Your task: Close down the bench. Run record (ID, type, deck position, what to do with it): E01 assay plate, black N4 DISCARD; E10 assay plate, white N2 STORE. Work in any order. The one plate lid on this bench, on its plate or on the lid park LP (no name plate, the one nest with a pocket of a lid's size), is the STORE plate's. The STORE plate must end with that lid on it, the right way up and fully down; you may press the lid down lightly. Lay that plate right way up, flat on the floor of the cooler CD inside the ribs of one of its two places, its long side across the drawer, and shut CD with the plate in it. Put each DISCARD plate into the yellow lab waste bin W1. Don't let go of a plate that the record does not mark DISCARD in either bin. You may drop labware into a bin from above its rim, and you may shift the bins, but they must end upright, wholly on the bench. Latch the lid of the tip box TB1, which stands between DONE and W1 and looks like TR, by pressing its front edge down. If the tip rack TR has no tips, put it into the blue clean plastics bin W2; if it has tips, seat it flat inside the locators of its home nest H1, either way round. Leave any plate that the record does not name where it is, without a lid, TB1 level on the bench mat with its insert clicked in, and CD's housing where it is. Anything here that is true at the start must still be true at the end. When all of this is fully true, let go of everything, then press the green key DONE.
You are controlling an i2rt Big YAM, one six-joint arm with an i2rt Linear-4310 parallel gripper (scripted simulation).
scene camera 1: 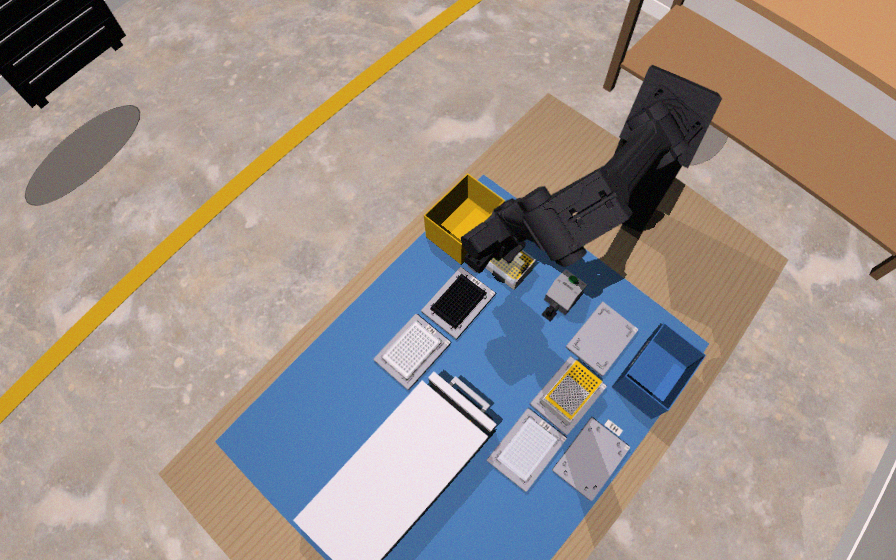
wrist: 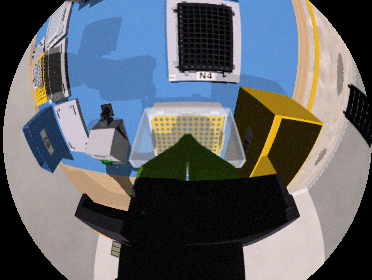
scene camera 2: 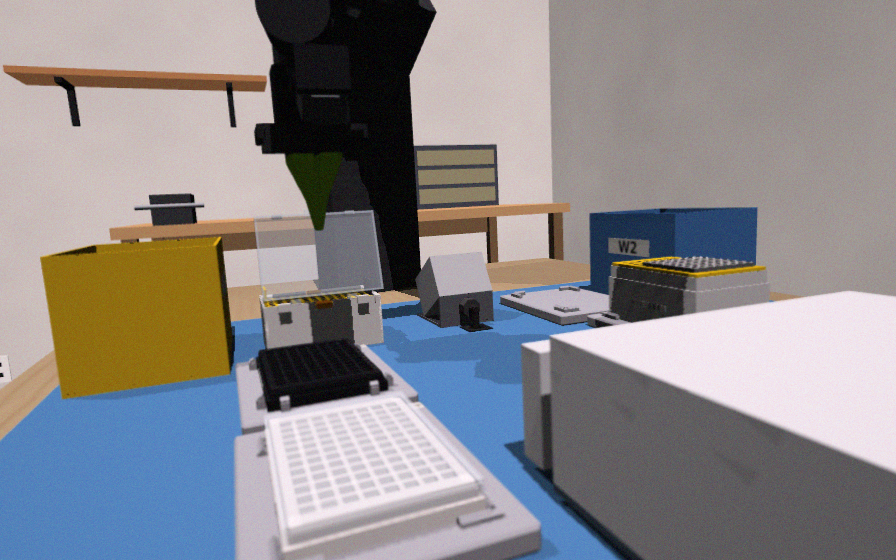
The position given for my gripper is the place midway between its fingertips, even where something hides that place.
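I can see a white cooler CD [scene camera 2: 758, 425], which is visible in scene camera 1 [scene camera 1: 374, 499] too. A tip rack TR [scene camera 2: 640, 290] is there as well, and I find the tip rack TR again in scene camera 1 [scene camera 1: 566, 398] and in the wrist view [wrist: 47, 78]. I also see a yellow bin W1 [scene camera 2: 128, 315], and scene camera 1 shows it too [scene camera 1: 469, 202]. A blue bin W2 [scene camera 2: 618, 236] and a black assay plate [scene camera 2: 311, 373] are in my view, and so is my gripper [scene camera 2: 319, 230].
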